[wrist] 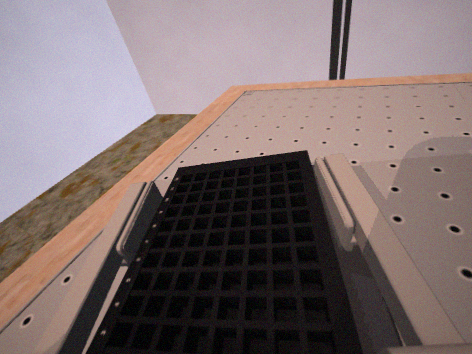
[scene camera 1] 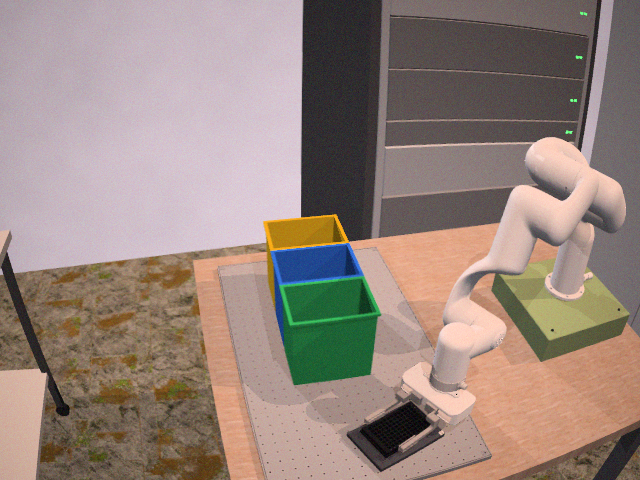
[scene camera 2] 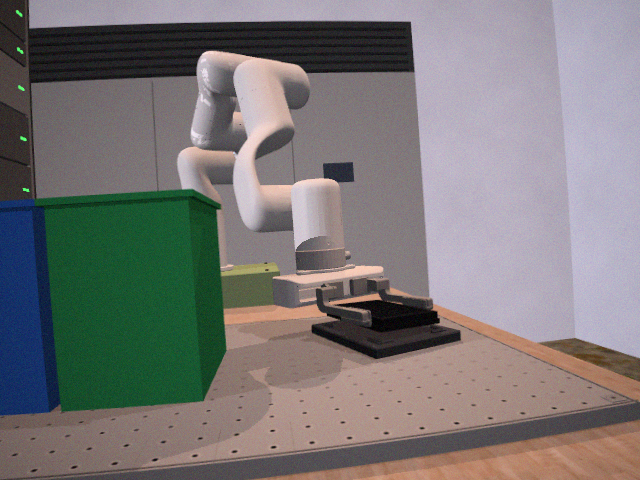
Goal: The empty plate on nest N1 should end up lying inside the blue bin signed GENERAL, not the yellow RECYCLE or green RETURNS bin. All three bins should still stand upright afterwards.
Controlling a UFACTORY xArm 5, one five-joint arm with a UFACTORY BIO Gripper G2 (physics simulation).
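Seen in the pictures: hand, tool point: (wrist: 232, 210) (scene camera 1: 391, 431) (scene camera 2: 388, 310); arm's base, link origin: (scene camera 1: 564, 287).
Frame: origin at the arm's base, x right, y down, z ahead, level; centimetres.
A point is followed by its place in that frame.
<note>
The black gridded plate (scene camera 1: 398, 426) {y 2.5, x -25.4, z 60.5 cm} (scene camera 2: 405, 321) {y 3.1, x -26.8, z 66.5 cm} (wrist: 235, 240) {y 3.1, x -25.7, z 61.2 cm} lies level between the two fingers of my gripper (scene camera 1: 383, 434) {y 2.4, x -26.2, z 62.3 cm} (scene camera 2: 398, 310) {y 2.4, x -26.2, z 62.3 cm} (wrist: 234, 172) {y 2.4, x -26.2, z 62.3 cm}, which is shut on its sides. The plate is low over the dark nest (scene camera 1: 367, 448) {y 4.9, x -27.4, z 67.4 cm} (scene camera 2: 413, 342) {y 5.0, x -26.8, z 68.6 cm}, lined up with it; whether it touches the nest cannot be told. No N1 label is readable. The blue bin (scene camera 1: 316, 263) {y -7.8, x 19.0, z 64.5 cm} (scene camera 2: 18, 310) {y -2.8, x 9.9, z 75.1 cm} stands upright between the yellow bin (scene camera 1: 299, 232) {y -8.3, x 32.1, z 65.0 cm} and the green bin (scene camera 1: 330, 351) {y -3.1, x -5.5, z 68.5 cm} (scene camera 2: 124, 310) {y -2.2, x 1.1, z 75.8 cm}, which are upright too. No signs show on the bins. The blue bin's floor is hidden.
The bins stand in a close row on the perforated board (scene camera 1: 289, 439) {y 6.0, x -20.0, z 81.2 cm} (scene camera 2: 361, 403) {y 6.0, x -17.4, z 81.0 cm} (wrist: 310, 112) {y 6.0, x -25.2, z 80.4 cm}, the green one nearest the nest. The arm's green base block (scene camera 1: 573, 320) {y -0.1, x -13.0, z 6.1 cm} (scene camera 2: 248, 289) {y 3.5, x -9.6, z 17.0 cm} is at the right of the table in scene camera 1. Board and table edges lie just beyond the nest.
</note>
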